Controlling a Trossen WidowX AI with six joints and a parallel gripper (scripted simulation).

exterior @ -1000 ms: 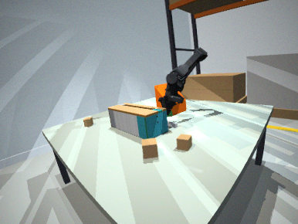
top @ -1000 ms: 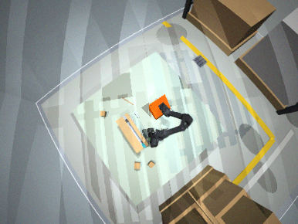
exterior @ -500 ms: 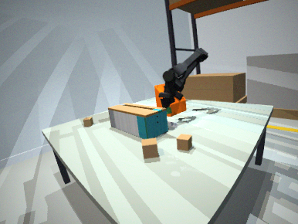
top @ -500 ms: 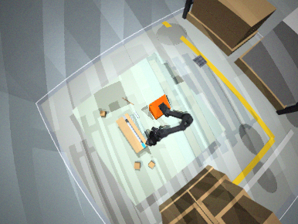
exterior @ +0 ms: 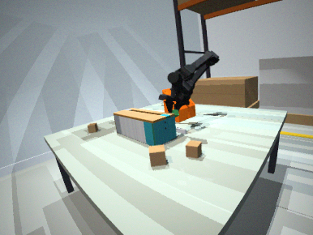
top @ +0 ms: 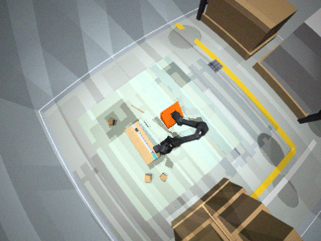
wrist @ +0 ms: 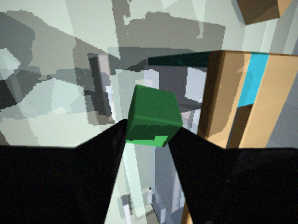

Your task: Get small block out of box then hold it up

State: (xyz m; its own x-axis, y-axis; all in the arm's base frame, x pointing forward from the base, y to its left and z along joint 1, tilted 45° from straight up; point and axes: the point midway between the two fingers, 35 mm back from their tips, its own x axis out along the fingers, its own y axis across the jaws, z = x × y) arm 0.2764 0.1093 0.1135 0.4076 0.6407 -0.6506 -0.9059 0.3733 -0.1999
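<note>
My gripper tip is 1 cm to the right of the green block and 1 cm below it. The rest, counted from my gripper tip: thin stick 47 cm to the right, 10 cm below, 5 cm behind; box 14 cm to the right, 7 cm ahead, 4 cm below.
</note>
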